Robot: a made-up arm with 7 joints.
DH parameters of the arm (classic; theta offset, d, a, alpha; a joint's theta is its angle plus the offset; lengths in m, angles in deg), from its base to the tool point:
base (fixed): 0 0.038 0 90
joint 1: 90 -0.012 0.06 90
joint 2: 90 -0.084 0.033 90
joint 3: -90 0.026 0.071 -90
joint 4: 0 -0.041 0.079 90
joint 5: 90 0.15 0.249 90
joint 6: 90 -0.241 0.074 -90
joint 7: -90 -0.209 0.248 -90
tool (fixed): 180 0.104 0 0
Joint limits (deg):
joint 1: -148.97..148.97
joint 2: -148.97..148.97
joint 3: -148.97..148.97
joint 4: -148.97..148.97
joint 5: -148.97..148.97
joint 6: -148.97..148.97
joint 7: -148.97..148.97
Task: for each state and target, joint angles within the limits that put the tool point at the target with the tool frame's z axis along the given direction. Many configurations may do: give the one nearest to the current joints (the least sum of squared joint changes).
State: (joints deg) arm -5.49 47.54 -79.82 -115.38 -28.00 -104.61 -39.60
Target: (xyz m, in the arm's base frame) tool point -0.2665 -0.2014 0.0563 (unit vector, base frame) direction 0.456 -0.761 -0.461
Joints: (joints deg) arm 7.08 69.62 -71.09 -137.48 -30.23 -65.73 -65.56
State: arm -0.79 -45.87 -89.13 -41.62 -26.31 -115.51 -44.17
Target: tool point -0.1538 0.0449 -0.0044 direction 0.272 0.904 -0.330
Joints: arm 13.38 -57.78 -87.48 -35.57 -21.07 -93.43 -81.83
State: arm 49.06 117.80 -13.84 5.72 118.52 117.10 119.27
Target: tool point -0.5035 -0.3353 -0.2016 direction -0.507 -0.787 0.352
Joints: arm 63.22 123.69 0.25 12.62 103.49 127.72 118.12
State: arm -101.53 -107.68 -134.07 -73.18 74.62 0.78 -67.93
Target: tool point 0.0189 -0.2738 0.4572 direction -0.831 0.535 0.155
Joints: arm -73.42 -103.69 -125.70 -73.99 39.01 37.87 -94.57
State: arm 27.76 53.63 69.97 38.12 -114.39 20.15 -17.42
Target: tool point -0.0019 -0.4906 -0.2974 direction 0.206 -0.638 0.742
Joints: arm 12.90 48.50 96.11 49.56 -101.40 54.47 12.76
